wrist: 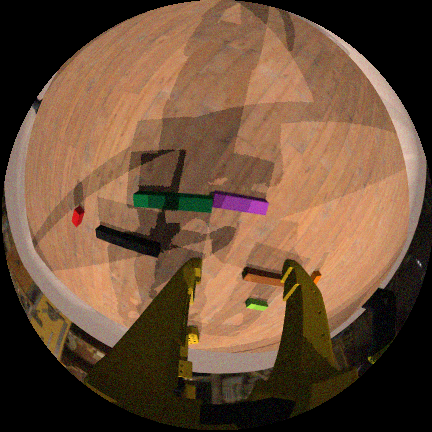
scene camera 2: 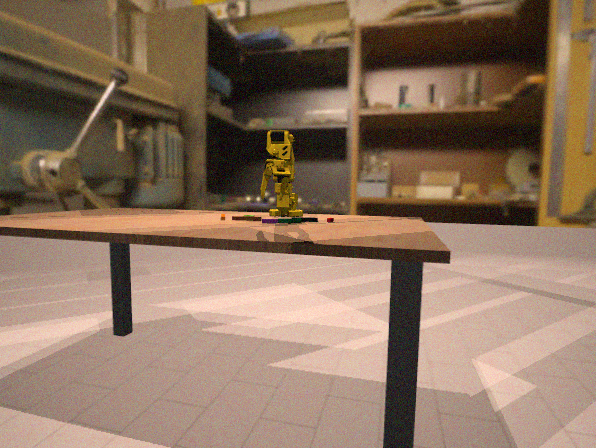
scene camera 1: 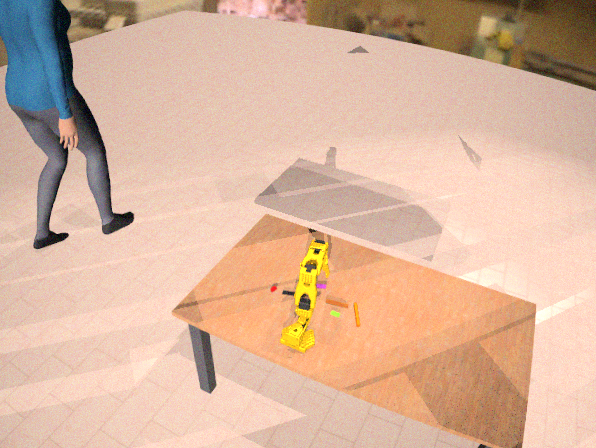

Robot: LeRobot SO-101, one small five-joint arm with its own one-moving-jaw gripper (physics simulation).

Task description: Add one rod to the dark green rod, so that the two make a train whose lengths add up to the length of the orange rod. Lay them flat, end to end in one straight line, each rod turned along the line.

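Frame: origin at the arm's base, x right, y ahead, z up, level; centimetres.
Seen in the pictures: hand, tool point: (wrist: 201, 267) (scene camera 2: 279, 198); arm's base, link origin: (scene camera 2: 284, 216) (scene camera 1: 300, 334).
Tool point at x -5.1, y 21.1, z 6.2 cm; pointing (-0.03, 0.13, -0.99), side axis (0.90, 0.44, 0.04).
Observation:
Offsets run from my tool point to a thing's top centre.
The dark green rod {dx -2.7, dy -0.3, dz -5.2 cm} (wrist: 172, 201) (scene camera 2: 294, 220) lies flat on the table; the arm hides it in scene camera 1. The purple rod {dx +1.7, dy +2.2, dz -5.2 cm} (wrist: 240, 203) (scene camera 1: 321, 286) (scene camera 2: 270, 220) lies flat at its right end in the wrist view. Their ends meet or nearly meet, and the two run nearly in one line, with a slight bend in the wide-angle picture. The orange rod {dx +18.1, dy -4.6, dz -5.2 cm} (scene camera 1: 357, 314) (scene camera 2: 223, 217) (wrist: 317, 278) lies apart, partly hidden by a jaw in the wrist view. My gripper (wrist: 242, 262) (scene camera 2: 263, 194) is open and empty, with a gap between its jaws, above the table.
A black rod {dx -5.3, dy -6.1, dz -5.2 cm} (wrist: 127, 241) (scene camera 1: 288, 293) and a red piece {dx -12.1, dy -7.2, dz -5.2 cm} (wrist: 77, 216) (scene camera 1: 273, 288) lie on one side. A brown rod {dx +10.2, dy -2.9, dz -5.2 cm} (wrist: 262, 277) (scene camera 1: 337, 302) and a lime green piece {dx +11.6, dy -7.7, dz -5.2 cm} (wrist: 256, 304) (scene camera 1: 335, 314) lie on the other, near the orange rod. A person (scene camera 1: 37, 80) stands beyond the table.

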